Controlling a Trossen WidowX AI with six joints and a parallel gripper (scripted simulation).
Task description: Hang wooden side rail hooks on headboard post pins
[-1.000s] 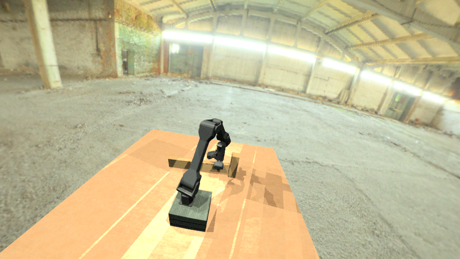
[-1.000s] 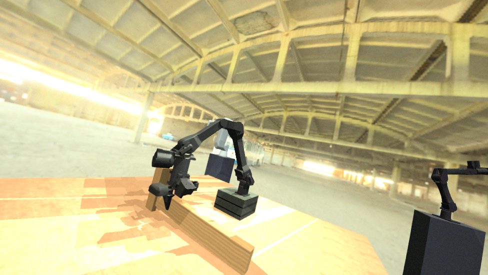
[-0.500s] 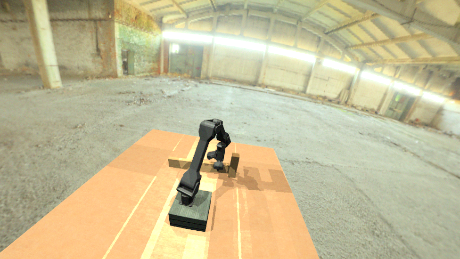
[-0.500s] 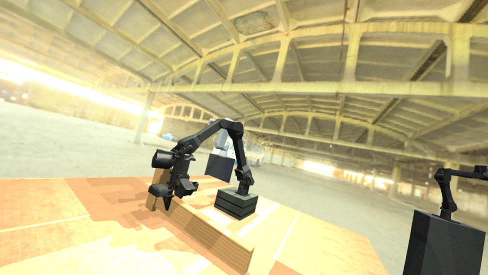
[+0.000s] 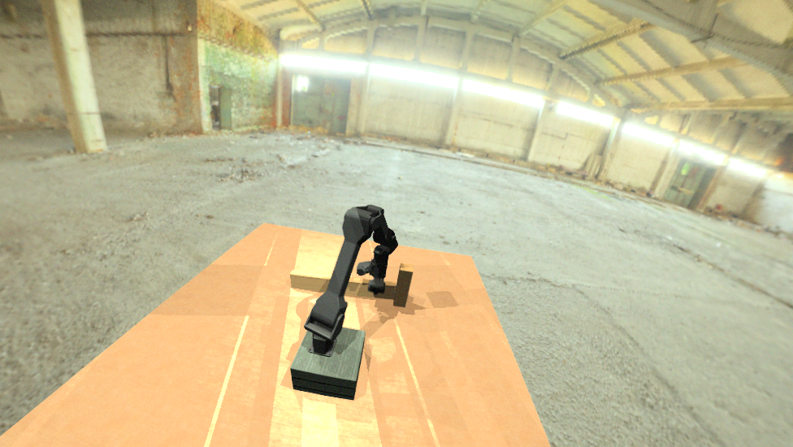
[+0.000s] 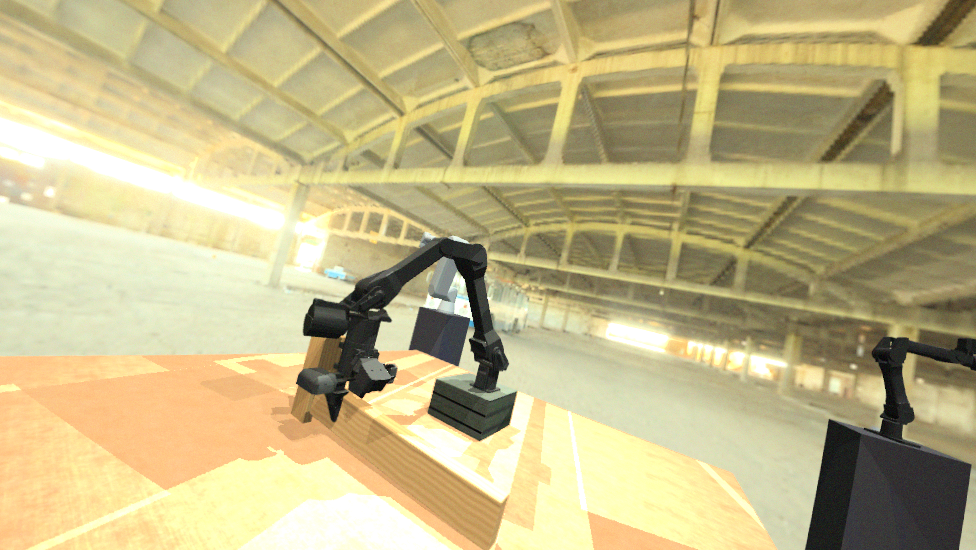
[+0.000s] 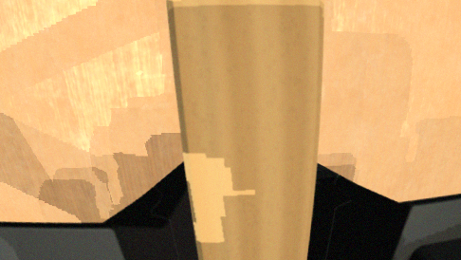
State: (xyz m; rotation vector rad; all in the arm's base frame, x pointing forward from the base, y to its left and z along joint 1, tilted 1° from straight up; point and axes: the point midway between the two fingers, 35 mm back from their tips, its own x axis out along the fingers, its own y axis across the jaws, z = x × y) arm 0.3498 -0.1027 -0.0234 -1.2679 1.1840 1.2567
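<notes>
Now: gripper tip 100 mm to the left of the upright headboard post and 50 mm below it.
</notes>
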